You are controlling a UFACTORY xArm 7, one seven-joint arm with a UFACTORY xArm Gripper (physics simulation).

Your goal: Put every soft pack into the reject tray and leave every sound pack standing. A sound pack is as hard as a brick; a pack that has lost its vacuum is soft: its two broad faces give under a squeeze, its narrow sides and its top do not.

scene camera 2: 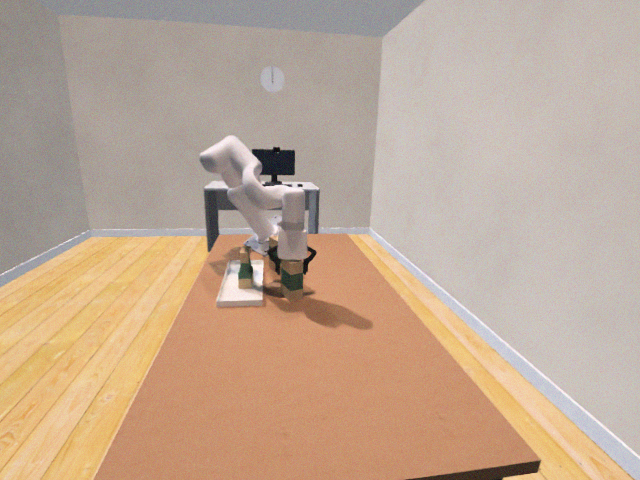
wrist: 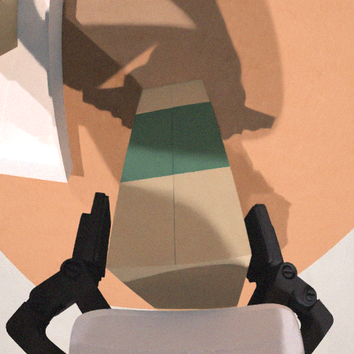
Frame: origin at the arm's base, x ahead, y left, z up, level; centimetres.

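Seen in the pictures: gripper, fingertip midpoint: (scene camera 2: 291,273); arm's base at its link origin: (scene camera 2: 267,234).
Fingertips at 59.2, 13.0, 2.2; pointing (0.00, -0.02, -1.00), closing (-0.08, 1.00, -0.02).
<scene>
Offsets run from my fingertips to a thing's top centre, as dx, dy, dz. "*": to the spot under its first point. Level surfaces: height alone.
A tan pack with a green band @(+0.0, -0.9, -0.8) (scene camera 2: 292,281) (wrist: 175,215) stands upright on the table, right of the tray. My gripper (scene camera 2: 292,270) (wrist: 180,213) is open around its upper part, one finger close to each side; whether they touch it is hard to tell. A second banded pack @(-26.0, -7.0, +5.2) (scene camera 2: 273,242) stands farther back, partly hidden by the gripper and arm. The white reject tray @(-12.6, -18.7, -6.7) (scene camera 2: 227,299) (wrist: 30,157) is at the left. At least one banded pack @(* -6.1, -17.0, -4.8) (scene camera 2: 245,279) lies in it; whether there are two is unclear. Part of a tan pack (wrist: 7,25) shows at the wrist view's upper left corner.
The tray's near right corner is close to the front pack. The arm (scene camera 2: 293,209) reaches over from the back of the brown table @(dz -8.9) (scene camera 2: 310,392). Behind the table is a desk (scene camera 2: 210,211) with a monitor (scene camera 2: 281,162).
</scene>
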